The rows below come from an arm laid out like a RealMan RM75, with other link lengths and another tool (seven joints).
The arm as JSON. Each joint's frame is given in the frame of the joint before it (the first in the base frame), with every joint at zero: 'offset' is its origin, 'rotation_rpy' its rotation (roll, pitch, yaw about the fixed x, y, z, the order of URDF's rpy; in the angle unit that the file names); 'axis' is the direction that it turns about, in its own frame. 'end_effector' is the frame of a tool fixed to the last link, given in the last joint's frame.
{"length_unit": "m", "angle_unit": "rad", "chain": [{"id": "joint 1", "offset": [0.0, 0.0, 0.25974], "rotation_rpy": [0.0, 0.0, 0.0], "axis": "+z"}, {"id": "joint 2", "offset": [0.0, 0.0, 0.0], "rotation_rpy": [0.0, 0.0, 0.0], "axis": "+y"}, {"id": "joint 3", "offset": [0.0, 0.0, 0.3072], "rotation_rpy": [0.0, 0.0, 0.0], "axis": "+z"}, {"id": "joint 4", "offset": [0.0, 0.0, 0.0], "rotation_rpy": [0.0, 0.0, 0.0], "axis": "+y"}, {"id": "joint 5", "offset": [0.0, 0.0, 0.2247], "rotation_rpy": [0.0, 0.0, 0.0], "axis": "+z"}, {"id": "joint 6", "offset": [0.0, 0.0, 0.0], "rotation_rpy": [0.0, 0.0, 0.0], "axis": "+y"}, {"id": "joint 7", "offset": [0.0, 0.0, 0.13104], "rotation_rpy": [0.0, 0.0, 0.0], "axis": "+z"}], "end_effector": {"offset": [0.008, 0.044, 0.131], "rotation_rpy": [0.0, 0.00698, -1.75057]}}
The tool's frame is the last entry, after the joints.
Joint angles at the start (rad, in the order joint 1, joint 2, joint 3, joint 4, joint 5, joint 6, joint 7):
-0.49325, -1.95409, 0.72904, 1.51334, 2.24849, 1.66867, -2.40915
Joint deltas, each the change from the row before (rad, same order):
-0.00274, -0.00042, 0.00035, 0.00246, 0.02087, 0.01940, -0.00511
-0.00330, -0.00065, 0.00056, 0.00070, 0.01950, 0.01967, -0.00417
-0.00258, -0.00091, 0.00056, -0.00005, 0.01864, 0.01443, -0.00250
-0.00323, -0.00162, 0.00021, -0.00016, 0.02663, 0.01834, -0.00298
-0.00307, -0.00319, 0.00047, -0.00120, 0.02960, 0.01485, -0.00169
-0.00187, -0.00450, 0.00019, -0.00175, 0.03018, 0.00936, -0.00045
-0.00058, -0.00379, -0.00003, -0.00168, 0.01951, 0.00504, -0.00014
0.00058, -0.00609, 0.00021, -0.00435, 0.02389, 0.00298, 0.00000
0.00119, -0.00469, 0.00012, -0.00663, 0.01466, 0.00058, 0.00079
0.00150, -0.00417, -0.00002, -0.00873, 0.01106, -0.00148, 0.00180
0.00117, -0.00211, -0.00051, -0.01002, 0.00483, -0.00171, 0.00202
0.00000, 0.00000, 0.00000, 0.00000, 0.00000, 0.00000, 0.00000
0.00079, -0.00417, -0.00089, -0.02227, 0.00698, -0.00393, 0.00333
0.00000, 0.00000, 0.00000, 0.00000, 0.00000, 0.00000, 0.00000
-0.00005, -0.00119, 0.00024, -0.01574, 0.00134, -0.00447, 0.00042
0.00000, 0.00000, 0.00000, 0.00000, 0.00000, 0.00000, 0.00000
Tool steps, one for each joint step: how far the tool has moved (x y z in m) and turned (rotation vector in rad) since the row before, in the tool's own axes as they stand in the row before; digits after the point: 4 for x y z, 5 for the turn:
0.0009, -0.0055, 0.0004, 0.02544, 0.00680, -0.00306
0.0004, -0.0055, 0.0007, 0.02573, 0.00443, -0.00318
0.0011, -0.0047, 0.0009, 0.02142, 0.00628, -0.00297
0.0020, -0.0064, 0.0012, 0.02840, 0.01023, -0.00499
0.0026, -0.0065, 0.0020, 0.02778, 0.01266, -0.00587
0.0033, -0.0060, 0.0024, 0.02406, 0.01496, -0.00703
0.0021, -0.0041, 0.0019, 0.01528, 0.00931, -0.00574
0.0028, -0.0055, 0.0031, 0.01826, 0.01089, -0.00969
0.0017, -0.0043, 0.0028, 0.01304, 0.00467, -0.00856
0.0015, -0.0038, 0.0028, 0.01079, 0.00219, -0.00824
0.0009, -0.0028, 0.0022, 0.00754, -0.00171, -0.00701
0.0000, 0.0000, 0.0000, 0.00000, 0.00000, 0.00000
0.0008, -0.0049, 0.0047, 0.01421, -0.00705, -0.01398
0.0000, 0.0000, 0.0000, 0.00000, 0.00000, 0.00000
0.0004, -0.0021, 0.0029, 0.00688, -0.00573, -0.00943
0.0000, 0.0000, 0.0000, 0.00000, 0.00000, 0.00000

